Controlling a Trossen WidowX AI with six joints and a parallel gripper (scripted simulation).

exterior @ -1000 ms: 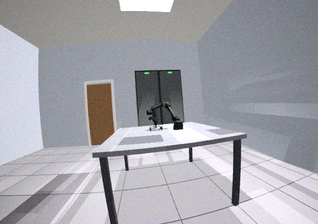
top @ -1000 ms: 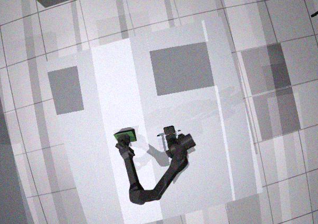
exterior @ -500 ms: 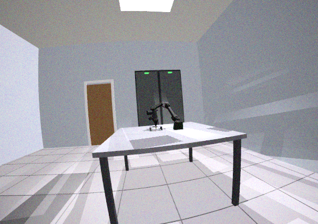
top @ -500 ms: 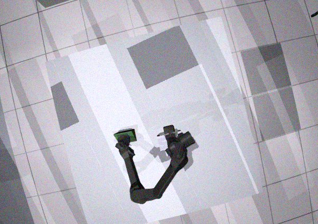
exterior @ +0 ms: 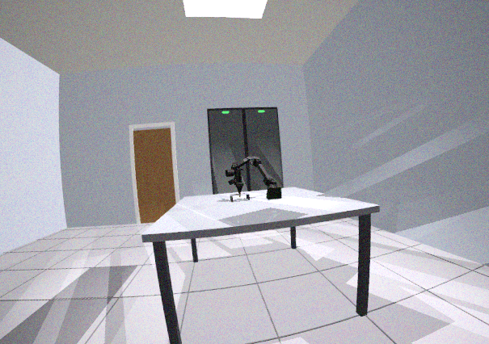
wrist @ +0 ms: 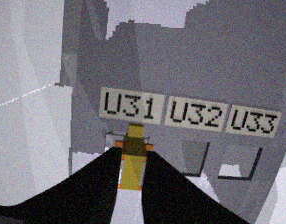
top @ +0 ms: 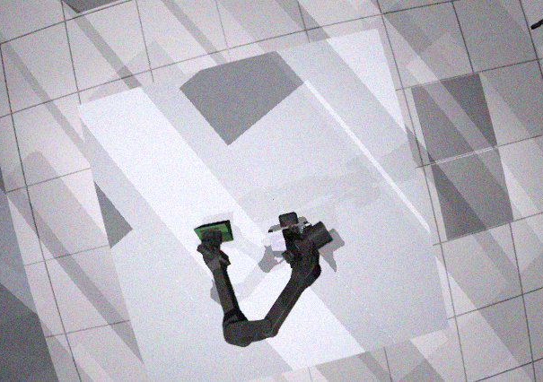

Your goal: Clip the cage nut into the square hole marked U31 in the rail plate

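My gripper tip is now 1 cm above the cage nut.
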